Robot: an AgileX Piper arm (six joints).
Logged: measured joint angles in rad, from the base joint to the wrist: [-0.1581 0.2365 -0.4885 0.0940 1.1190 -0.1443]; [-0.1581 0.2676 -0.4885 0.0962 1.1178 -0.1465]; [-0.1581 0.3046 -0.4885 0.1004 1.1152 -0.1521]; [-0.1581 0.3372 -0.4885 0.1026 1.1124 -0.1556]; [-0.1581 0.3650 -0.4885 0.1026 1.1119 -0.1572]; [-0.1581 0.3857 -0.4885 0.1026 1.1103 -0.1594]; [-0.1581 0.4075 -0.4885 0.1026 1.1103 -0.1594]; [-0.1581 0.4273 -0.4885 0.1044 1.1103 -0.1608]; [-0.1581 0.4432 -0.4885 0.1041 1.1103 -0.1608]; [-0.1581 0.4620 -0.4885 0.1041 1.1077 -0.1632]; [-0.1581 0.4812 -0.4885 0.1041 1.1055 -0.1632]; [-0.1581 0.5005 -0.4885 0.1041 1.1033 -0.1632]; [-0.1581 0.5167 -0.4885 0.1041 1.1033 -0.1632]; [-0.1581 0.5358 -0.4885 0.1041 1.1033 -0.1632]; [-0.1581 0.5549 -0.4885 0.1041 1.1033 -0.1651]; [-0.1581 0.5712 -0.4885 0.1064 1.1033 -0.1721]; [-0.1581 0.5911 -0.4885 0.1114 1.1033 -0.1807]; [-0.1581 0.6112 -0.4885 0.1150 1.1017 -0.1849]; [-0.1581 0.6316 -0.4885 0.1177 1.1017 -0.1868]
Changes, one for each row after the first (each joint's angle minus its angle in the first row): [0.0000 0.0311 0.0000 0.0022 -0.0012 -0.0022]; [0.0000 0.0681 0.0000 0.0064 -0.0038 -0.0078]; [0.0000 0.1007 0.0000 0.0086 -0.0066 -0.0113]; [0.0000 0.1285 0.0000 0.0086 -0.0071 -0.0129]; [0.0000 0.1492 0.0000 0.0086 -0.0087 -0.0151]; [0.0000 0.1710 0.0000 0.0086 -0.0087 -0.0151]; [0.0000 0.1908 0.0000 0.0104 -0.0087 -0.0165]; [0.0000 0.2067 0.0000 0.0101 -0.0087 -0.0165]; [0.0000 0.2255 0.0000 0.0101 -0.0113 -0.0189]; [0.0000 0.2447 0.0000 0.0101 -0.0135 -0.0189]; [0.0000 0.2640 0.0000 0.0101 -0.0157 -0.0189]; [0.0000 0.2802 0.0000 0.0101 -0.0157 -0.0189]; [0.0000 0.2993 0.0000 0.0101 -0.0157 -0.0189]; [0.0000 0.3184 0.0000 0.0101 -0.0157 -0.0208]; [0.0000 0.3347 0.0000 0.0124 -0.0157 -0.0278]; [0.0000 0.3546 0.0000 0.0174 -0.0157 -0.0364]; [0.0000 0.3747 0.0000 0.0210 -0.0173 -0.0406]; [0.0000 0.3951 0.0000 0.0237 -0.0173 -0.0425]
